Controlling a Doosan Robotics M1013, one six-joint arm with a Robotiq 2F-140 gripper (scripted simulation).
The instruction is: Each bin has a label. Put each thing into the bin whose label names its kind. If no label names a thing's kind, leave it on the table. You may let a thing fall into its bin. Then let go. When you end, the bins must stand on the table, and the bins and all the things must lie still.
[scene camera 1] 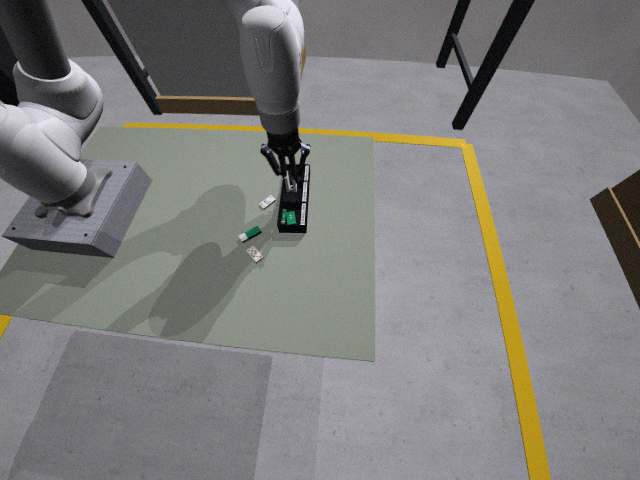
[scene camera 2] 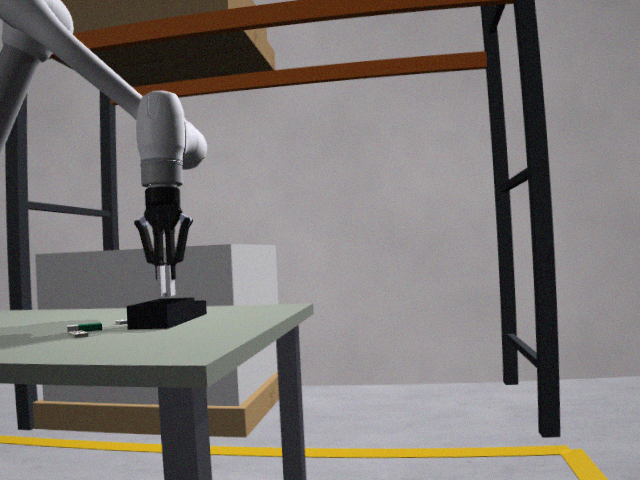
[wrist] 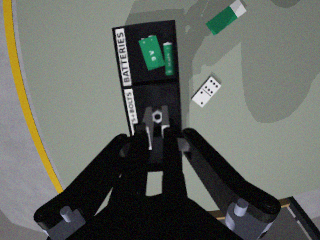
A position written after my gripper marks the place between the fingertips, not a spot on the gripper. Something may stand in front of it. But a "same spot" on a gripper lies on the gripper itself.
Labels:
my gripper: scene camera 1; scene camera 2 166, 295; wrist
black bin: scene camera 1; scene camera 2; wrist 165, 31
same spot on my gripper: (scene camera 1: 265, 150) = (wrist: 253, 214)
same spot on black bin: (scene camera 2: 155, 314) = (scene camera 1: 297, 228)

